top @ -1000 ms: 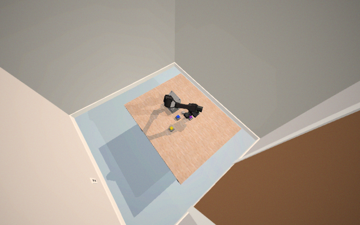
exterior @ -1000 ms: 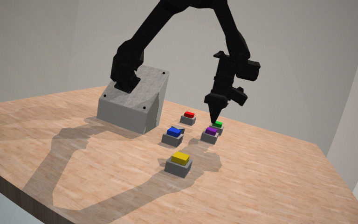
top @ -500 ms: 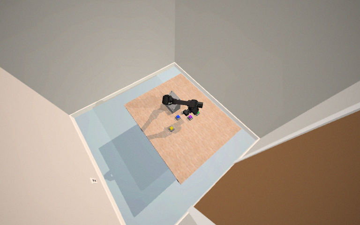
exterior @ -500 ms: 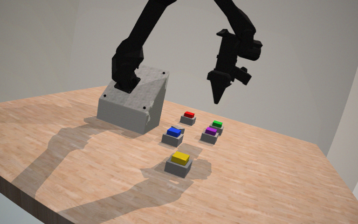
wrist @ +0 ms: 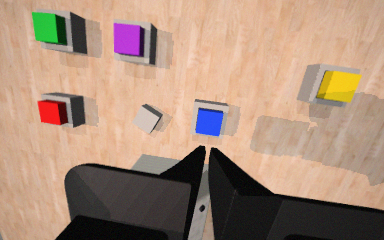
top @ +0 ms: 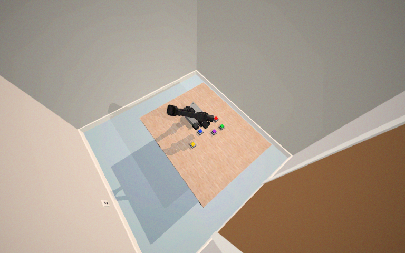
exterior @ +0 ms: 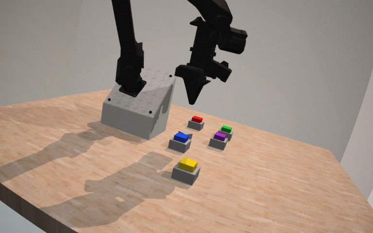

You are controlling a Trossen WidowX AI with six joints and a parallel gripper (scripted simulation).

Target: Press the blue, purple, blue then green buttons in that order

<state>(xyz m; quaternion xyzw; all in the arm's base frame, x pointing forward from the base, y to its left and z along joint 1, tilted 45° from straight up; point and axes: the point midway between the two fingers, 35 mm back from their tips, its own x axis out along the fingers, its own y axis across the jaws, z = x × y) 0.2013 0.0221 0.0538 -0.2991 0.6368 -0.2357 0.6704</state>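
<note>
My gripper tip is 100 mm above the blue button, 10 mm to the left of it and 10 mm past it. Round my gripper tip: purple button: 110 mm to the left, 100 mm below, 70 mm ahead; yellow button: 150 mm to the right, 100 mm below, 70 mm ahead; small grey block: 120 mm below, 90 mm to the left, 30 mm behind.
</note>
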